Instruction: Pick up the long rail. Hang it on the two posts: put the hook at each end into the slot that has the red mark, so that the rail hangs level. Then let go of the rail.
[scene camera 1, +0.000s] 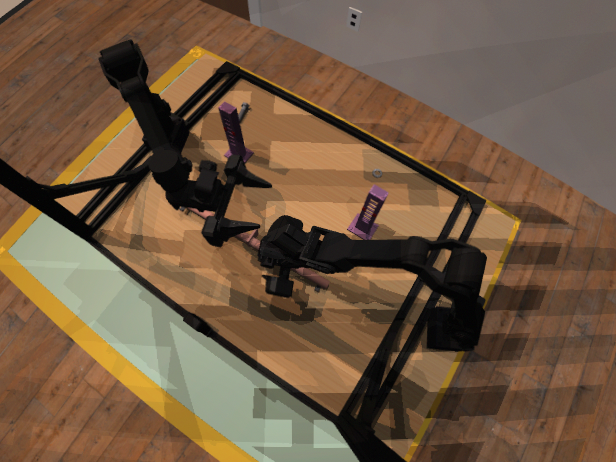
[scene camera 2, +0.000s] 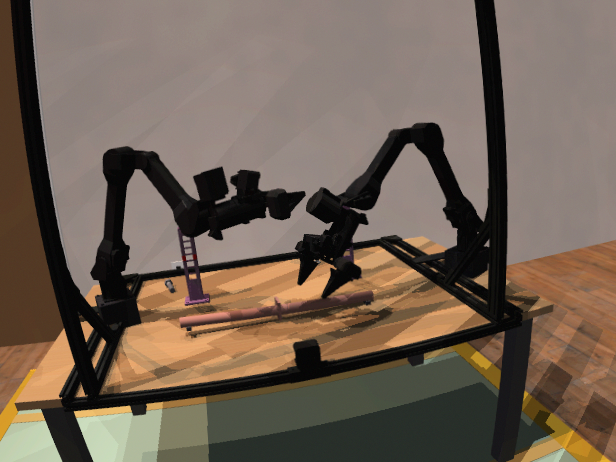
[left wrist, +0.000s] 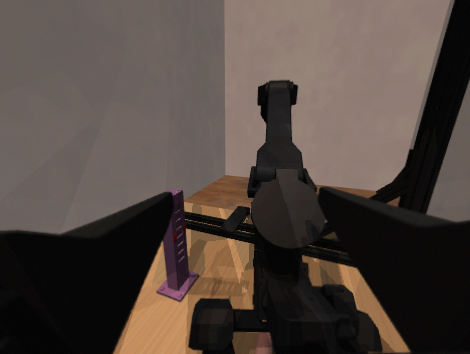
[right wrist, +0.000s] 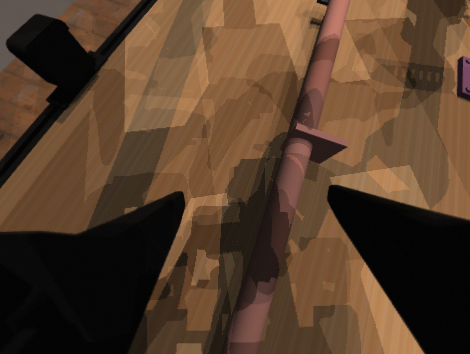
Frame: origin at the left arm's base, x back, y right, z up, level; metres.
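Seen in the pictures: left gripper, fingertip midpoint: (scene camera 1: 266, 205) (scene camera 2: 294, 192) (left wrist: 245, 196); right gripper, fingertip midpoint: (scene camera 2: 310, 291) (right wrist: 254, 195); left arm's base, link origin: (scene camera 2: 114, 296); right arm's base, link origin: (scene camera 1: 455, 328).
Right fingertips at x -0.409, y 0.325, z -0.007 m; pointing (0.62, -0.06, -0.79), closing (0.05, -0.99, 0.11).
Offsets run from my right fingertips to a thing's top centre. "pt": to the spot under its first point.
The long pink rail @(dx +0.060, dy -0.056, dz -0.021 m) (scene camera 1: 313, 278) (scene camera 2: 240, 314) (right wrist: 292, 170) lies on the table, with a square plate @(pt dx +0.053, dy -0.064, dz -0.030 m) (right wrist: 320, 143) at its middle and small dark hooks at its ends. Two purple slotted posts stand upright behind it: the left post @(dx +0.176, dy -0.326, dz +0.148 m) (scene camera 1: 233, 132) (scene camera 2: 192, 275) and the right post @(dx -0.235, dy -0.164, dz +0.148 m) (scene camera 1: 370, 212) (left wrist: 176, 255), both with red marks. My left gripper (scene camera 1: 265, 206) (scene camera 2: 302, 194) is open and empty, high above the table, pointing toward the right arm. My right gripper (scene camera 2: 312, 290) (right wrist: 254, 195) is open above the rail, which runs between its fingers in the right wrist view; its fingertips are hidden in scene camera 1.
A grey bolt-like part @(dx +0.210, dy -0.479, dz -0.043 m) (scene camera 1: 245, 109) (scene camera 2: 170, 286) lies behind the left post. A small ring @(dx -0.254, dy -0.353, dz -0.065 m) (scene camera 1: 377, 173) lies behind the right post. Black frame bars edge the table, with a black box (scene camera 2: 307, 354) on the front bar. The right arm's wrist is close to the left gripper's fingertips.
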